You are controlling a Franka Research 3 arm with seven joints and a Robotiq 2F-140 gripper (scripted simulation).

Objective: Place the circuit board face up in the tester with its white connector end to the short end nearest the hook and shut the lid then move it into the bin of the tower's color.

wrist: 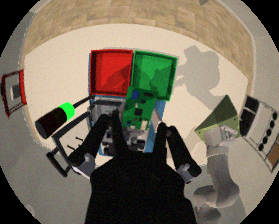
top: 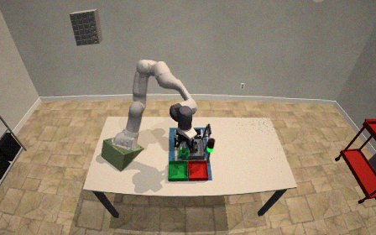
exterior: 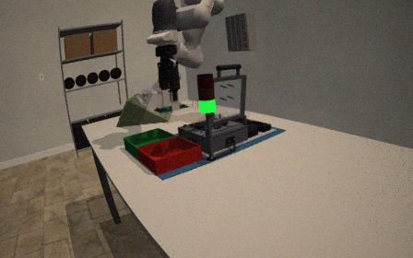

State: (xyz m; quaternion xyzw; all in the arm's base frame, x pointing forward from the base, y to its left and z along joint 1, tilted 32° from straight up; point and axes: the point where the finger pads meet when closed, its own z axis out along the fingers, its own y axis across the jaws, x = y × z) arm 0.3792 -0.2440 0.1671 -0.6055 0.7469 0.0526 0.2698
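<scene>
Right now the green bin is 50 mm behind my hand, 90 mm to the right of it and 150 mm below it. Round my hand: plate 70 mm ahead, 120 mm to the left, 90 mm below; then red bin 100 mm ahead, 90 mm to the right, 150 mm below; then green circuit board 20 mm below.
</scene>
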